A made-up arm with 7 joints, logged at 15 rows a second.
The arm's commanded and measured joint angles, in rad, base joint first. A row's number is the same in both.
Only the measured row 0 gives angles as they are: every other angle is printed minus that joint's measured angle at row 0.
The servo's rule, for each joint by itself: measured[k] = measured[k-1] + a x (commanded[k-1-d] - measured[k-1]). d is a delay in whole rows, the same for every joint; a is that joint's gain. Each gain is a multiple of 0.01, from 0.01 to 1. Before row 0 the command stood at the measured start. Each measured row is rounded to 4 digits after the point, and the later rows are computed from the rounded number. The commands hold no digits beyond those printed.
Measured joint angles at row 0: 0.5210, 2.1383, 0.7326, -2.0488, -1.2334, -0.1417, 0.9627
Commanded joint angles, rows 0 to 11: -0.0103, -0.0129, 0.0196, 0.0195, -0.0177, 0.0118, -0.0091; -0.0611, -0.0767, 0.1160, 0.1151, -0.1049, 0.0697, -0.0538; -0.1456, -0.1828, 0.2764, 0.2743, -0.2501, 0.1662, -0.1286; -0.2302, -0.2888, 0.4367, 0.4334, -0.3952, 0.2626, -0.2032; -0.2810, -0.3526, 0.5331, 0.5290, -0.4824, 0.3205, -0.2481; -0.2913, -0.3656, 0.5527, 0.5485, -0.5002, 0.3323, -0.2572; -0.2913, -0.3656, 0.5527, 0.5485, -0.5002, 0.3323, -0.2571; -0.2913, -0.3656, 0.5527, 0.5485, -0.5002, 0.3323, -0.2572; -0.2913, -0.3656, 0.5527, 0.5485, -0.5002, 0.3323, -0.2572; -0.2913, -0.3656, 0.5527, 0.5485, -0.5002, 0.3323, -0.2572; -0.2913, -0.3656, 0.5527, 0.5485, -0.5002, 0.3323, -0.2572; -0.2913, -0.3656, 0.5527, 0.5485, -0.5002, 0.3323, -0.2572
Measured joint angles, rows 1 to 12: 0.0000, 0.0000, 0.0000, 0.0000, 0.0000, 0.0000, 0.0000; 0.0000, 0.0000, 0.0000, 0.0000, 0.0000, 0.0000, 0.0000; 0.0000, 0.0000, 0.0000, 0.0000, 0.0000, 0.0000, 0.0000; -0.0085, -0.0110, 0.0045, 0.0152, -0.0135, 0.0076, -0.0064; -0.0522, -0.0668, 0.0301, 0.0931, -0.0830, 0.0473, -0.0396; -0.1297, -0.1654, 0.0867, 0.2344, -0.2100, 0.1234, -0.1019; -0.2131, -0.2703, 0.1672, 0.3896, -0.3508, 0.2125, -0.1728; -0.2695, -0.3403, 0.2514, 0.4983, -0.4508, 0.2816, -0.2255; -0.2876, -0.3618, 0.3207, 0.5375, -0.4883, 0.3140, -0.2477; -0.2907, -0.3650, 0.3741, 0.5461, -0.4973, 0.3257, -0.2543; -0.2912, -0.3655, 0.4152, 0.5480, -0.4995, 0.3299, -0.2563; -0.2913, -0.3656, 0.4468, 0.5484, -0.5000, 0.3314, -0.2569
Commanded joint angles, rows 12 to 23: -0.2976, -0.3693, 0.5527, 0.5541, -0.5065, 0.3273, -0.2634; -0.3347, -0.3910, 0.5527, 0.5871, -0.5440, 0.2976, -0.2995; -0.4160, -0.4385, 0.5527, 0.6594, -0.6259, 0.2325, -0.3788; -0.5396, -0.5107, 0.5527, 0.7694, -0.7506, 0.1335, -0.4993; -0.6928, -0.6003, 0.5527, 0.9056, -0.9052, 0.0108, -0.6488; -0.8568, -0.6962, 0.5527, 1.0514, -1.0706, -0.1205, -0.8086; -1.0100, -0.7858, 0.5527, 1.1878, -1.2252, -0.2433, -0.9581; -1.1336, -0.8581, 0.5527, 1.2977, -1.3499, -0.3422, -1.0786; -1.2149, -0.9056, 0.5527, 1.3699, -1.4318, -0.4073, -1.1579; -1.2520, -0.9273, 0.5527, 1.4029, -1.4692, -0.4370, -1.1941; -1.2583, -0.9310, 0.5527, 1.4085, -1.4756, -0.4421, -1.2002; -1.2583, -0.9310, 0.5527, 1.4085, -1.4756, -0.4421, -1.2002
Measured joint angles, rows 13 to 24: -0.2913, -0.3656, 0.4712, 0.5485, -0.5002, 0.3320, -0.2571; -0.2913, -0.3656, 0.4899, 0.5485, -0.5002, 0.3322, -0.2572; -0.2913, -0.3656, 0.5043, 0.5485, -0.5002, 0.3323, -0.2572; -0.2965, -0.3687, 0.5154, 0.5529, -0.5050, 0.3291, -0.2615; -0.3282, -0.3877, 0.5240, 0.5796, -0.5346, 0.3089, -0.2881; -0.4011, -0.4309, 0.5306, 0.6418, -0.6040, 0.2600, -0.3516; -0.5161, -0.4987, 0.5357, 0.7413, -0.7154, 0.1790, -0.4550; -0.6628, -0.5851, 0.5396, 0.8695, -0.8596, 0.0714, -0.5907; -0.8238, -0.6795, 0.5426, 1.0114, -1.0200, -0.0514, -0.7432; -0.9783, -0.7699, 0.5449, 1.1490, -1.1760, -0.1742, -0.8936; -1.1072, -0.8449, 0.5467, 1.2650, -1.3082, -0.2817, -1.0231; -1.1966, -0.8965, 0.5481, 1.3468, -1.4021, -0.3621, -1.1175
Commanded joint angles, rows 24 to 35: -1.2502, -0.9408, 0.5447, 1.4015, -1.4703, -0.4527, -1.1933; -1.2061, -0.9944, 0.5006, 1.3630, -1.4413, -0.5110, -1.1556; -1.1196, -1.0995, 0.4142, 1.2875, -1.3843, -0.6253, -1.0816; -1.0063, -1.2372, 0.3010, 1.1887, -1.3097, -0.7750, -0.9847; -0.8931, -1.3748, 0.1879, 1.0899, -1.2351, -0.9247, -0.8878; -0.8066, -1.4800, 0.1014, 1.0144, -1.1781, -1.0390, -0.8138; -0.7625, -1.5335, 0.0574, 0.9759, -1.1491, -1.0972, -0.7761; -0.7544, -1.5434, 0.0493, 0.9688, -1.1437, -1.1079, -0.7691; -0.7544, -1.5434, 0.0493, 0.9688, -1.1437, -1.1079, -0.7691; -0.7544, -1.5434, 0.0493, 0.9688, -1.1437, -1.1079, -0.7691; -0.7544, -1.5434, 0.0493, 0.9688, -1.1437, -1.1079, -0.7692; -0.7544, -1.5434, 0.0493, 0.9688, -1.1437, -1.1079, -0.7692
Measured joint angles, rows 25 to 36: -1.2426, -0.9227, 0.5492, 1.3906, -1.4531, -0.4100, -1.1711; -1.2556, -0.9298, 0.5500, 1.4046, -1.4702, -0.4305, -1.1915; -1.2578, -0.9308, 0.5506, 1.4076, -1.4743, -0.4379, -1.1976; -1.2515, -0.9393, 0.5492, 1.4028, -1.4713, -0.4474, -1.1946; -1.2138, -0.9861, 0.5380, 1.3718, -1.4485, -0.4881, -1.1673; -1.1356, -1.0825, 0.5095, 1.3060, -1.3997, -0.5759, -1.1073; -1.0283, -1.2140, 0.4615, 1.2145, -1.3313, -0.7033, -1.0215; -0.9161, -1.3507, 0.3986, 1.1173, -1.2582, -0.8450, -0.9279; -0.8252, -1.4606, 0.3302, 1.0370, -1.1973, -0.9692, -0.8480; -0.7732, -1.5226, 0.2675, 0.9893, -1.1607, -1.0511, -0.7977; -0.7576, -1.5403, 0.2173, 0.9733, -1.1478, -1.0875, -0.7777; -0.7549, -1.5429, 0.1787, 0.9698, -1.1447, -1.1006, -0.7717
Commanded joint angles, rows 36 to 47: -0.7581, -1.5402, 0.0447, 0.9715, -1.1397, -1.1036, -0.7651; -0.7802, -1.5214, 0.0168, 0.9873, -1.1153, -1.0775, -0.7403; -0.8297, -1.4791, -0.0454, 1.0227, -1.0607, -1.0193, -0.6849; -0.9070, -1.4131, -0.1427, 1.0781, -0.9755, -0.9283, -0.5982; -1.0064, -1.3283, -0.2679, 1.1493, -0.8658, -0.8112, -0.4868; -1.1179, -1.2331, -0.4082, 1.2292, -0.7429, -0.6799, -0.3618; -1.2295, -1.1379, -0.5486, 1.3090, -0.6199, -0.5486, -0.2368; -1.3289, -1.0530, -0.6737, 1.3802, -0.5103, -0.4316, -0.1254; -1.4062, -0.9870, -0.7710, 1.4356, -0.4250, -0.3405, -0.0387; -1.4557, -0.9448, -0.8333, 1.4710, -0.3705, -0.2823, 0.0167; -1.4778, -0.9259, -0.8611, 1.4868, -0.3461, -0.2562, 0.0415; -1.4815, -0.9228, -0.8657, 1.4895, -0.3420, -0.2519, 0.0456
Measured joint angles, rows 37 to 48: -0.7545, -1.5433, 0.1489, 0.9690, -1.1439, -1.1053, -0.7699; -0.7544, -1.5434, 0.1260, 0.9688, -1.1437, -1.1070, -0.7694; -0.7544, -1.5434, 0.1084, 0.9688, -1.1437, -1.1076, -0.7693; -0.7575, -1.5407, 0.0937, 0.9709, -1.1407, -1.1050, -0.7664; -0.7763, -1.5243, 0.0760, 0.9837, -1.1214, -1.0874, -0.7481; -0.8206, -1.4859, 0.0481, 1.0141, -1.0753, -1.0438, -0.7039; -0.8923, -1.4240, 0.0042, 1.0640, -0.9995, -0.9699, -0.6299; -0.9870, -1.3427, -0.0584, 1.1305, -0.8979, -0.8683, -0.5297; -1.0956, -1.2495, -0.1389, 1.2075, -0.7801, -0.7477, -0.4122; -1.2067, -1.1546, -0.2331, 1.2867, -0.6583, -0.6203, -0.2894; -1.3081, -1.0682, -0.3344, 1.3596, -0.5458, -0.4995, -0.1746; -1.3895, -0.9992, -0.4348, 1.4189, -0.4540, -0.3977, -0.0795
